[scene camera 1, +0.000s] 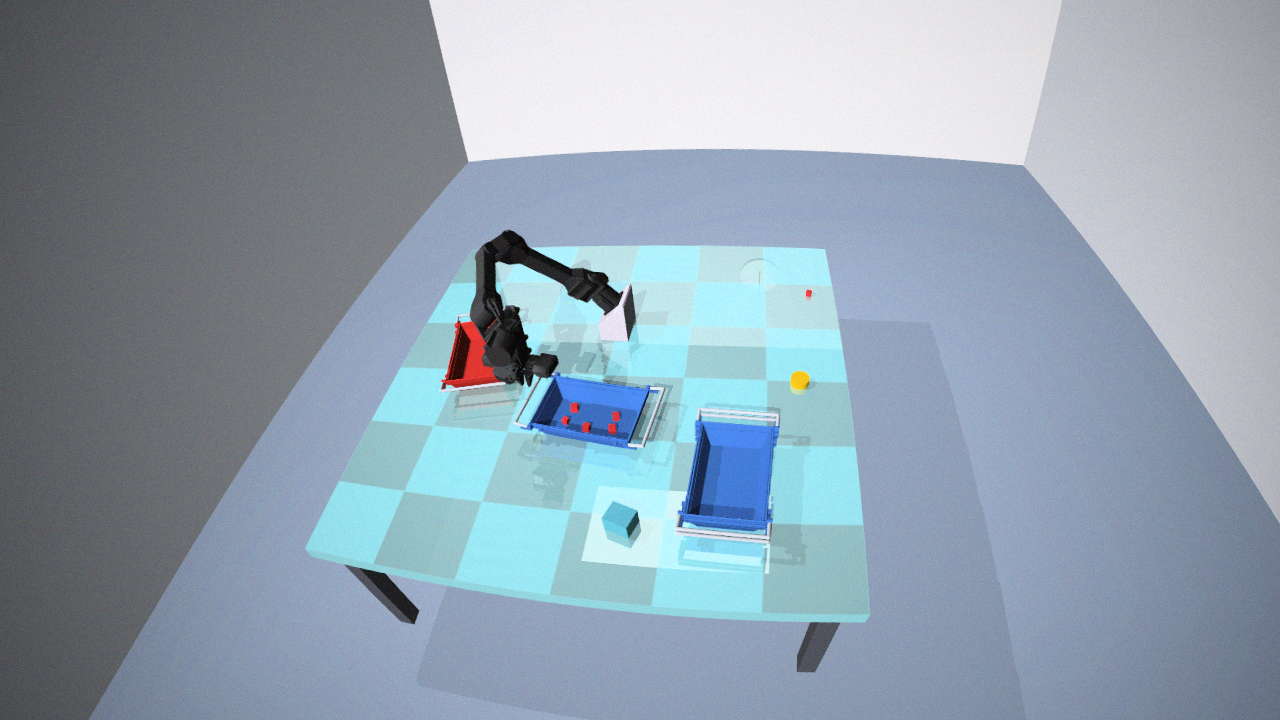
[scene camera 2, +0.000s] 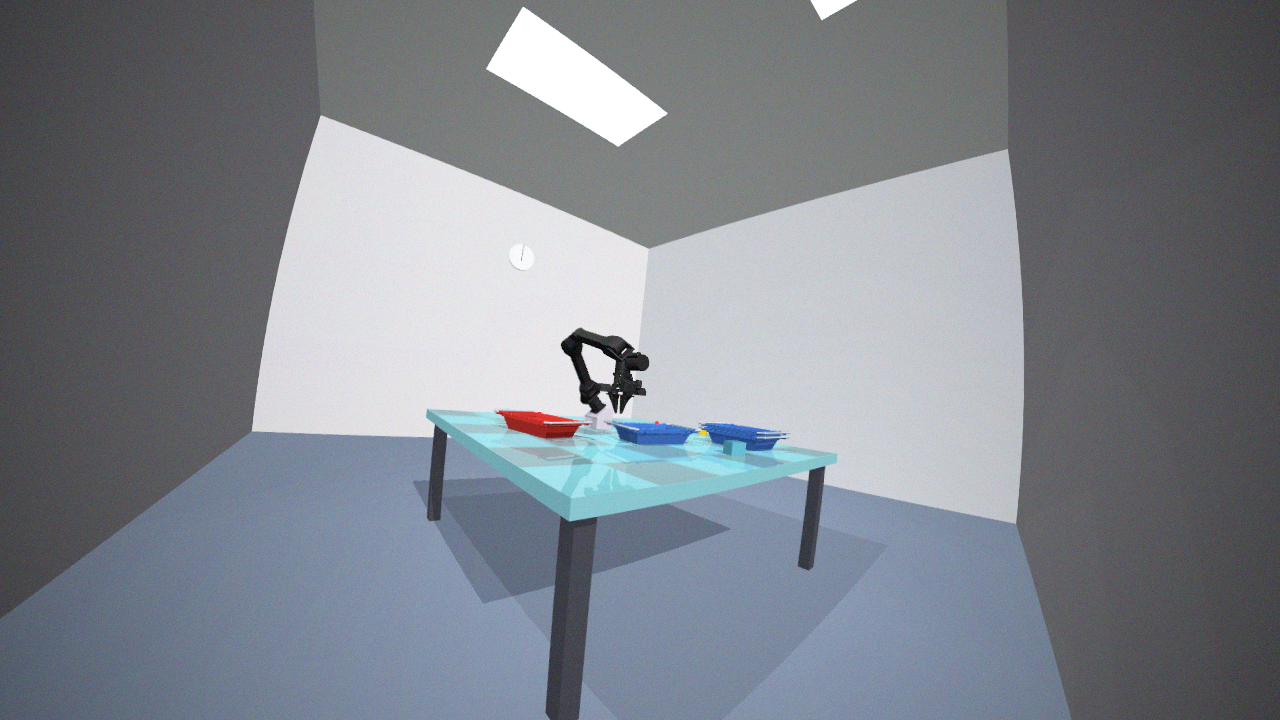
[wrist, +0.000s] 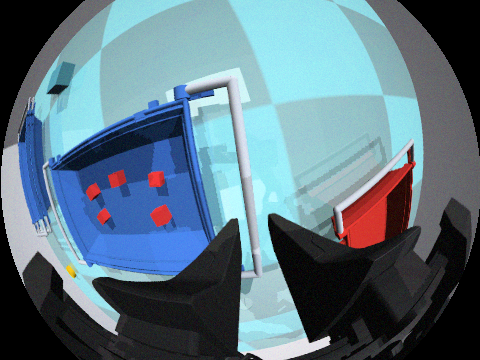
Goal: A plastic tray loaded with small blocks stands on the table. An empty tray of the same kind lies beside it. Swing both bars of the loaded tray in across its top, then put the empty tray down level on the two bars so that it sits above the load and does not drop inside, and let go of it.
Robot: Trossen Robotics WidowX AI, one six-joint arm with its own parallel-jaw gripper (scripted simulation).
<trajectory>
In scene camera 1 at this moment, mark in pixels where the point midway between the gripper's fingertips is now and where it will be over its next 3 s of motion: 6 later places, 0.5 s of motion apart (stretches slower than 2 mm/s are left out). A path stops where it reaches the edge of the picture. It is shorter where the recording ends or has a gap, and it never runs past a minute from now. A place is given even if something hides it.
My gripper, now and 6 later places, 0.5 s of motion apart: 526,385; 527,393; 531,401; 534,394; 552,400; 551,393; 550,387
</trajectory>
